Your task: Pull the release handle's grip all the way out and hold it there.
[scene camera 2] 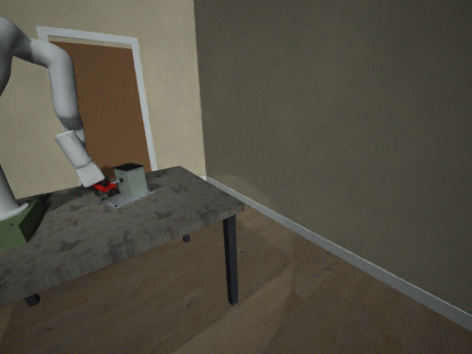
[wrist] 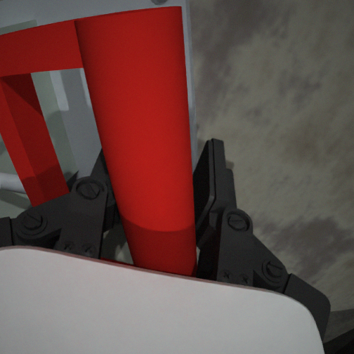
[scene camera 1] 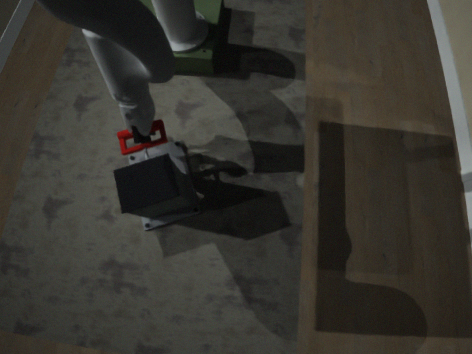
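The release handle's red grip (scene camera 1: 162, 131) (scene camera 2: 106, 188) (wrist: 145, 125) is a rectangular frame with a thick round outer bar. It stands out from the box (scene camera 1: 145, 185) (scene camera 2: 132, 181), with a stretch of pale rod (scene camera 2: 115, 181) (wrist: 10, 183) showing between them. The box has a dark top and sits on a grey base plate (scene camera 1: 170, 220) (scene camera 2: 119, 203). My gripper (scene camera 1: 142, 138) (scene camera 2: 104, 190) (wrist: 168, 151) is shut on the grip's outer bar, one finger inside the frame and one outside. The lower finger parts are hidden behind the wrist housing in the wrist view.
The box unit stands on a mottled grey table (scene camera 1: 75, 280) (scene camera 2: 165, 220). The arm's green base block (scene camera 1: 195, 64) (scene camera 2: 25, 225) stands on the table behind the gripper. A brown door (scene camera 2: 110, 105) and walls lie beyond the table.
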